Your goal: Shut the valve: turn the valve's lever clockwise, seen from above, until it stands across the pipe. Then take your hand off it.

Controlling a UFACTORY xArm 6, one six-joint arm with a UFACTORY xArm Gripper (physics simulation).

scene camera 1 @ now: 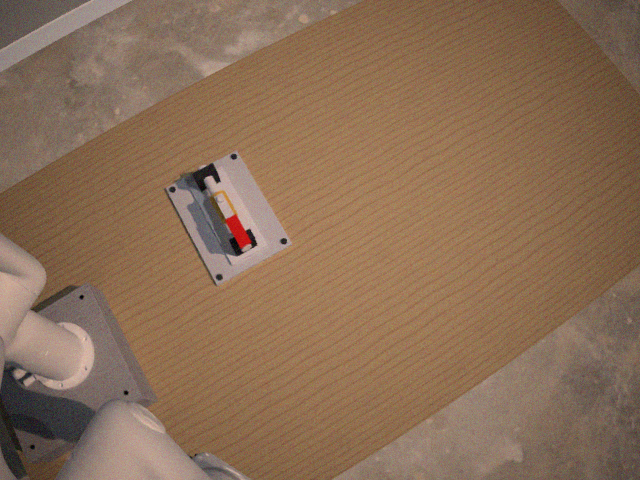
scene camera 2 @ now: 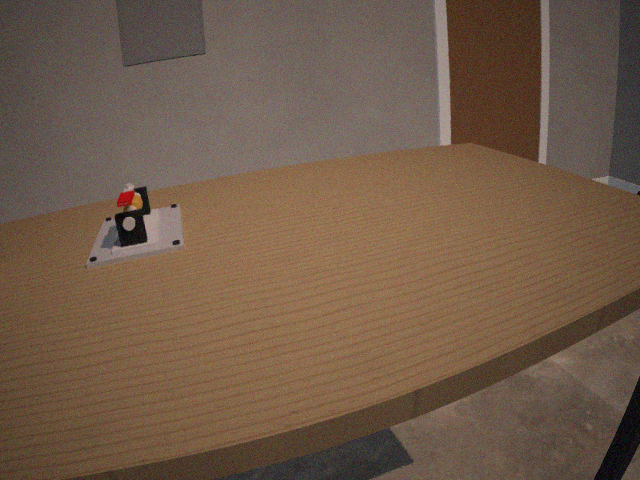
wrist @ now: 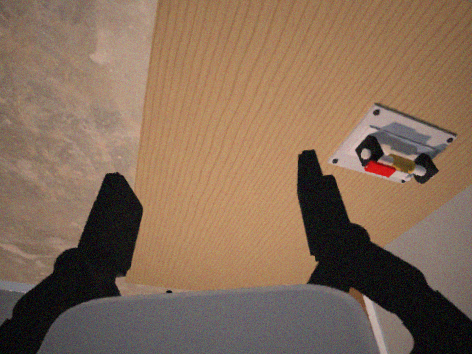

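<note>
The valve's lever has a red grip (scene camera 1: 238, 232) (scene camera 2: 125, 198) (wrist: 380, 169). It lies along the pipe, over a yellow valve body (scene camera 2: 135, 202) (wrist: 403, 163), with its red end above one of the two black end blocks (scene camera 2: 131, 228) (wrist: 369, 149). The valve is fixed on a light grey plate (scene camera 1: 261, 204) (scene camera 2: 166, 227) (wrist: 346, 151) with dark corner bolts. My gripper (wrist: 213, 180) is open and empty in the wrist view, well apart from the valve, which shows to the right beyond the right finger. The gripper does not show in either scene view.
The wooden table (scene camera 1: 413, 206) (scene camera 2: 361, 258) (wrist: 225, 100) carries the valve plate. The robot's grey base (scene camera 1: 111, 356) stands at the lower left in scene camera 1, with a pale arm part (scene camera 1: 129, 444) beside it. A grey wall (scene camera 2: 310, 93) rises behind the table.
</note>
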